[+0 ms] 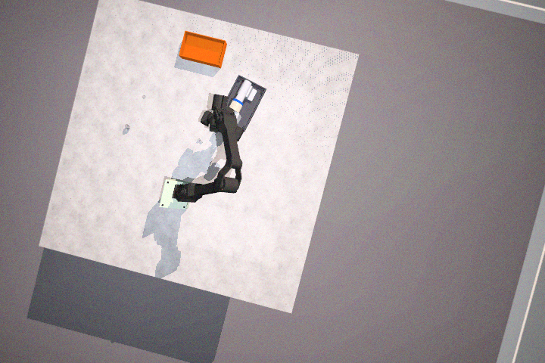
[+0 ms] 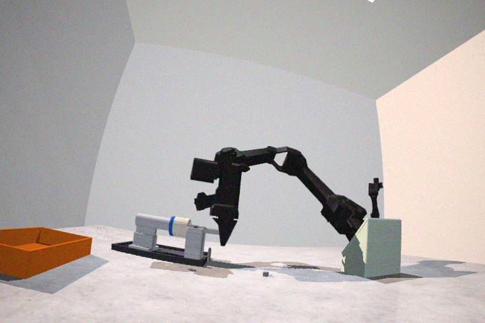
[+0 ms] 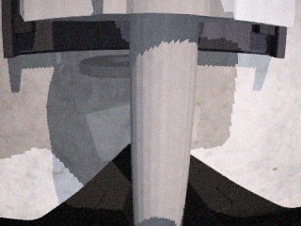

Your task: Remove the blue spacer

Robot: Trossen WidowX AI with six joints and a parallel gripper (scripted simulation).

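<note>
Now: gripper tip 80 mm short of the shaft, 30 mm below it and 20 mm to the left of it. From my gripper tip the other things lie so: blue spacer 130 mm ahead, 30 mm to the right, 30 mm above; orange bin 350 mm ahead, 210 mm to the left, 40 mm below; dark bit 120 mm to the left, 80 mm behind, 40 mm below.
</note>
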